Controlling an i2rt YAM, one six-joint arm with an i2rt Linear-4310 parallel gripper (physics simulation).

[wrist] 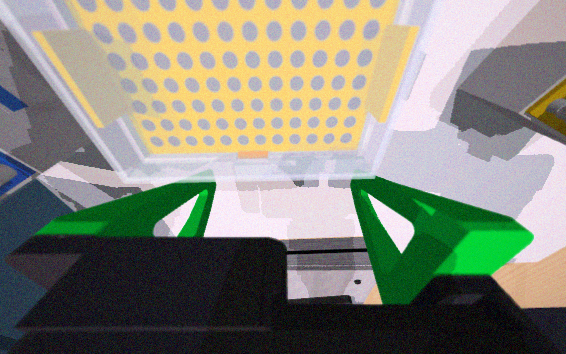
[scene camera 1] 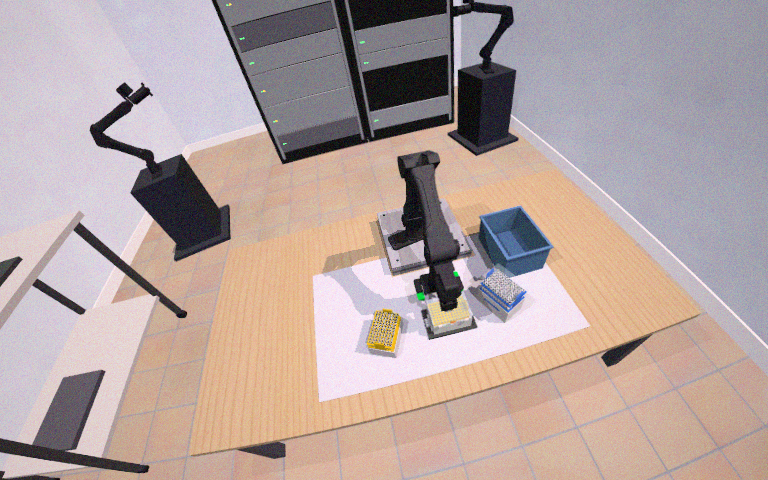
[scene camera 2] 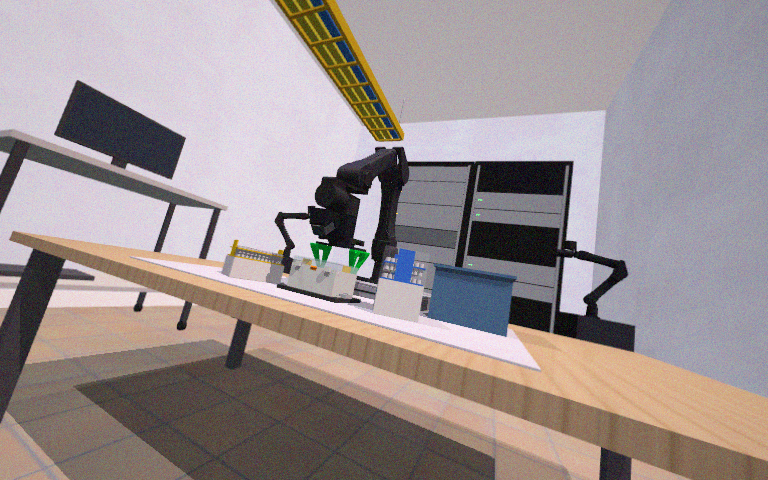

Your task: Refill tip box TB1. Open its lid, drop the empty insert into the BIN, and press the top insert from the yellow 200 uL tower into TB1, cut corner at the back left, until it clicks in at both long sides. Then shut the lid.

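Tip box TB1 (scene camera 1: 443, 326) (scene camera 2: 325, 283) sits on a dark base on the white mat. Its clear lid (wrist: 250, 177) appears shut over the yellow empty insert (scene camera 1: 444, 312) (wrist: 250, 84). My gripper (scene camera 1: 440, 294) (scene camera 2: 338, 267) (wrist: 283, 177) is open, with its green fingertips low at the robot-side edge of the lid, one near each corner; whether they touch it I cannot tell. The yellow tower (scene camera 1: 384, 330) (scene camera 2: 253, 267) (wrist: 546, 106) stands left of TB1 in scene camera 1, with a tip-filled insert on top. The blue BIN (scene camera 1: 516, 240) (scene camera 2: 470, 300) stands at the back right. The arm hides part of TB1.
A blue tip tower (scene camera 1: 502, 289) (scene camera 2: 399, 295) stands between TB1 and the BIN on the white mat (scene camera 1: 339, 379) (scene camera 2: 481, 342). The arm's metal base plate (scene camera 1: 404, 262) lies behind the mat. The wooden table (scene camera 1: 254, 350) extends around them. Two other arms stand on pedestals beyond the table.
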